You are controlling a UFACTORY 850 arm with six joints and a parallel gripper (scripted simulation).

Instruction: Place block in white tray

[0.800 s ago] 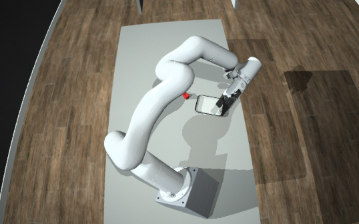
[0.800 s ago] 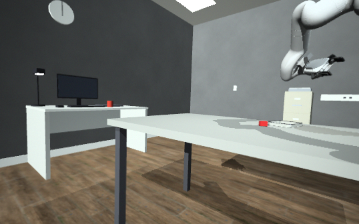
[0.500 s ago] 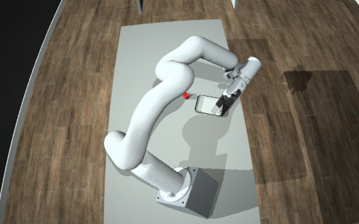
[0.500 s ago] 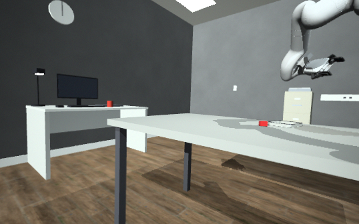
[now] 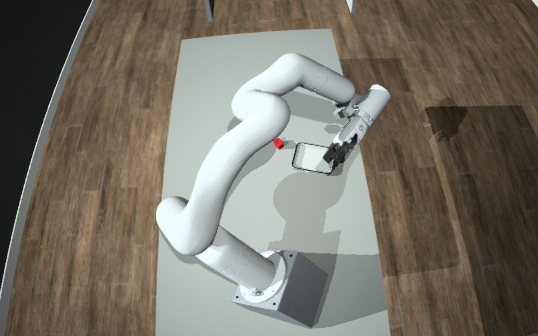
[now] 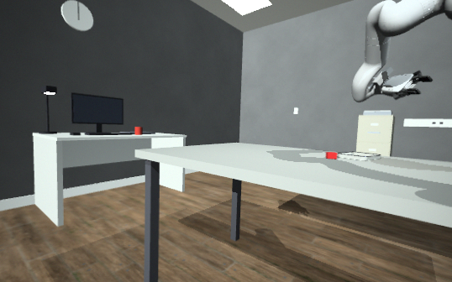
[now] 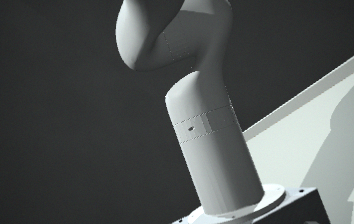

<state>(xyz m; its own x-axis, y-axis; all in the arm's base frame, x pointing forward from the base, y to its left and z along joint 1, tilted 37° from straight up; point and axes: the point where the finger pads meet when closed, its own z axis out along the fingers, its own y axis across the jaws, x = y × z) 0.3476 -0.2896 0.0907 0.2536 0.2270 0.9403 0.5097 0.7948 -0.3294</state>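
Now: the red block 24 cm ahead of my hand, 22 cm to the left of it and 31 cm below it. The rest, counted from my hand: white tray: 18 cm ahead, 7 cm to the left, 31 cm below.
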